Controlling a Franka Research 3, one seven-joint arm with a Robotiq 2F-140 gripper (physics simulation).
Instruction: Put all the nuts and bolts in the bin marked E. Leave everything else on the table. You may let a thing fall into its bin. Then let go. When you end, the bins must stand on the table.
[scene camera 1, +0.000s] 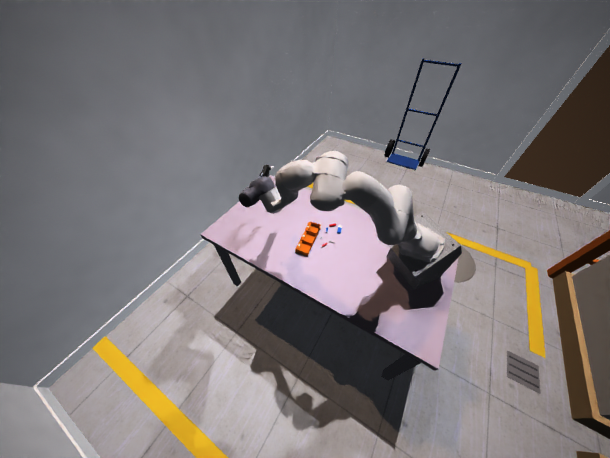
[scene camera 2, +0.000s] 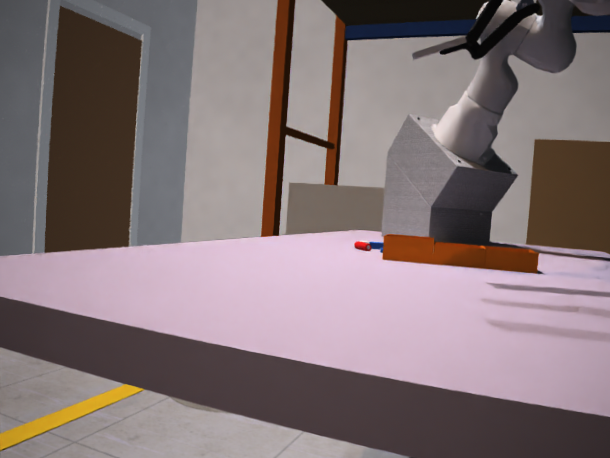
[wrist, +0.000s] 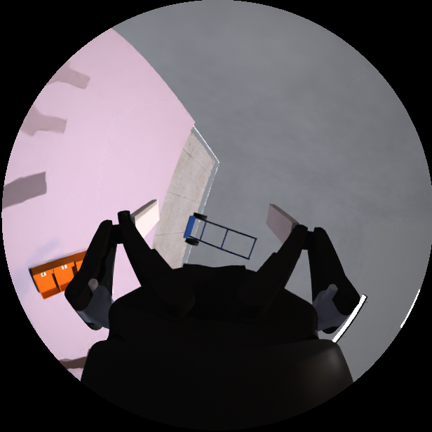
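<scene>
A row of joined orange bins (scene camera 1: 303, 252) (scene camera 2: 457, 254) (wrist: 50, 263) stands on the pink table (scene camera 1: 280, 235) (scene camera 2: 200, 290) (wrist: 140, 125). White labels show in the wrist view, too small to read. Beside the row lie a small grey piece (scene camera 1: 332, 243) and a tinier pale piece (scene camera 1: 321, 238); whether they are nuts or bolts I cannot tell. Inside the bins no contents can be made out. My gripper (wrist: 213, 211) is open and empty, high above the table beyond the bins, its fingers pointing away from the table top. Part of it shows at the top of scene camera 2.
Near the bins lie a red piece (scene camera 1: 332, 225) (scene camera 2: 362, 245), a blue piece (scene camera 1: 339, 229), a small blue piece (scene camera 1: 327, 230) and another red piece (scene camera 1: 324, 245). The arm's base (scene camera 1: 425, 285) (scene camera 2: 415, 185) stands on the table. A blue hand truck (scene camera 1: 403, 161) (wrist: 190, 227) stands on the floor by the wall.
</scene>
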